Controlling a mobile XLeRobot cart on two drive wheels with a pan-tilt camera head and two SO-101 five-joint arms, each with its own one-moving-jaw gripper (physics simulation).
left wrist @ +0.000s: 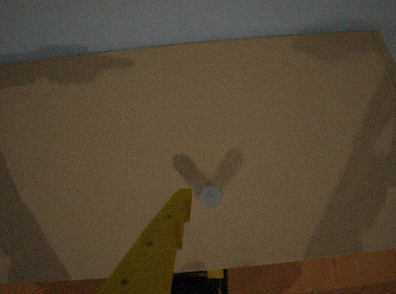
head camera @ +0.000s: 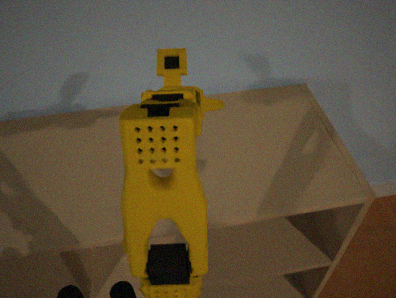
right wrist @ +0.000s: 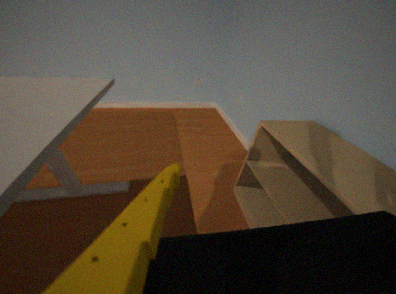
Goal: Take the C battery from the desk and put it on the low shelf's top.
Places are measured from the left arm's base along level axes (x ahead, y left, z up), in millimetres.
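Where they show: left end effector, tool point: (left wrist: 191, 200); right end effector, tool point: (right wrist: 180, 172).
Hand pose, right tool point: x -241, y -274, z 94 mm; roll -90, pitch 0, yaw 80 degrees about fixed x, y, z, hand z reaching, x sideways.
Observation:
Each offset is from my right tool point to the top centre of the thing. "*": to the spot under its first point. Level surfaces: height alone.
The C battery {dy +607, dx +265, dz -209 mm} (left wrist: 210, 197) stands upright on the low shelf's top {dz -259 mm} (head camera: 240, 150) (left wrist: 275, 125) (right wrist: 345, 160); its pale round end faces the left wrist camera and two shadows spread from its foot. In the head view my left arm hides most or all of it. My left gripper (left wrist: 187, 200) is open and empty, above the shelf top; one notched jaw shows in the left wrist view, its tip drawn just left of the battery, not touching it. My right gripper (right wrist: 174, 172) is open and empty, away from the shelf, with one jaw in view.
A wall rises behind the shelf. The shelf's open compartments show below its top in the head and right wrist views. The white desk {dz -149 mm} (right wrist: 40, 115) is at the left of the right wrist view, its leg {* dy -649, dx -607, dz -630 mm} (right wrist: 65, 170) on the wooden floor. A large black block fills that view's lower right.

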